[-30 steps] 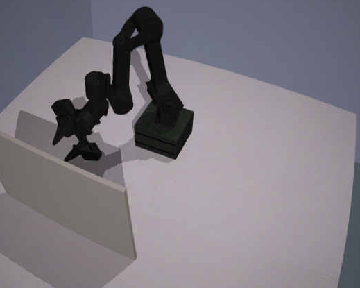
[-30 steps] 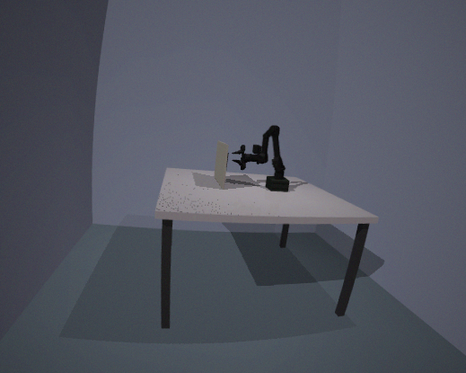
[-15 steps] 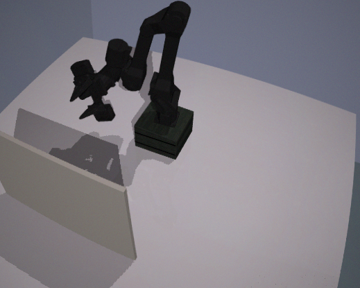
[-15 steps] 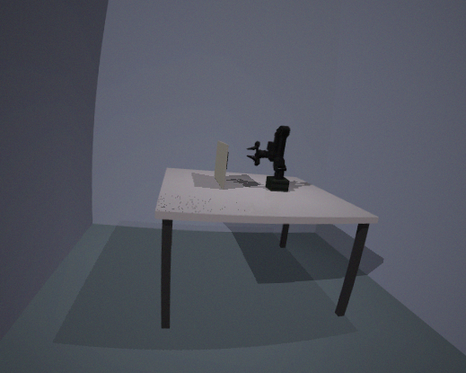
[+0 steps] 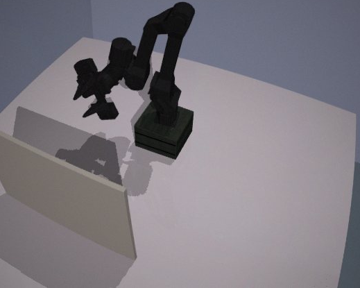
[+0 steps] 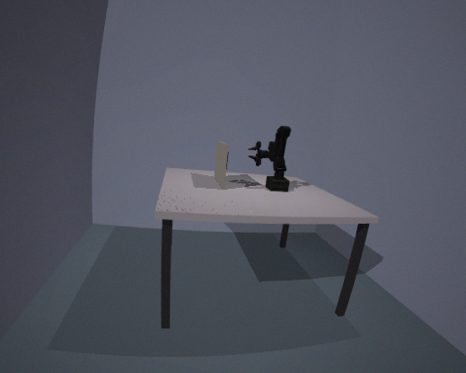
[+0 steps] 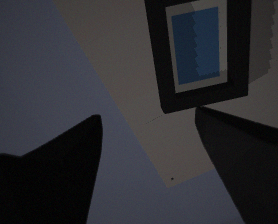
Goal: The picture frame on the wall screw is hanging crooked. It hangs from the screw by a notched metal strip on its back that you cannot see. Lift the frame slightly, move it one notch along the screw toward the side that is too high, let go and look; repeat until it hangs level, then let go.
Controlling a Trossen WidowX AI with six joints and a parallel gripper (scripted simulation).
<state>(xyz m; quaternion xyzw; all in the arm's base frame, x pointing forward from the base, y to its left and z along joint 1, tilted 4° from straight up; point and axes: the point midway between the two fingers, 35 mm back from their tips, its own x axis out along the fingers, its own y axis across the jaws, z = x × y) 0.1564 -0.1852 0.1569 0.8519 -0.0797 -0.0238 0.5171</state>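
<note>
Right now the picture frame is 19 cm ahead of my gripper tip and 9 cm below it. Also, from my gripper tip: wall panel: 20 cm ahead, 9 cm below.
</note>
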